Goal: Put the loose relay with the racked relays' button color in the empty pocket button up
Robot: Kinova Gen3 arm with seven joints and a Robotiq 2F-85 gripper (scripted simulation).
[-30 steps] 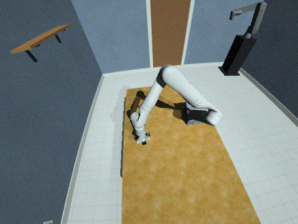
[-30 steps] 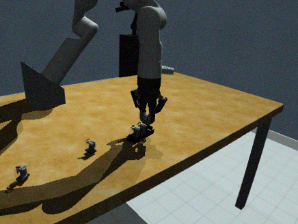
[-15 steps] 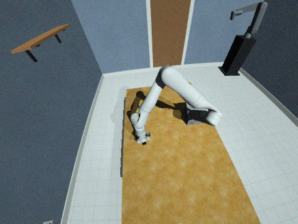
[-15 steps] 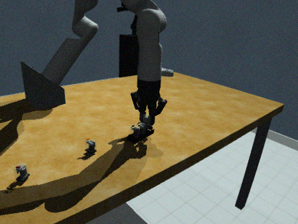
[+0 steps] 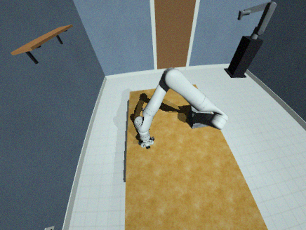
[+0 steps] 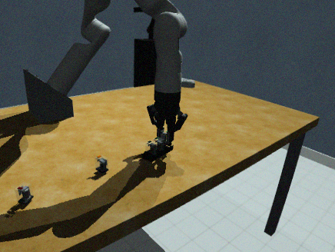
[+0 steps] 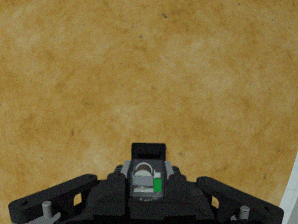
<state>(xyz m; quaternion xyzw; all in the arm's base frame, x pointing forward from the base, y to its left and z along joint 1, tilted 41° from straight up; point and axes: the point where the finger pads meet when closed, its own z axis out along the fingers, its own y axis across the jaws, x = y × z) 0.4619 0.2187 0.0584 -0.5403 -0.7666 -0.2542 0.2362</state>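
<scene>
Right now my hand is 40 mm above the black rack, 30 mm to the left of it and 10 mm short of it.
</scene>
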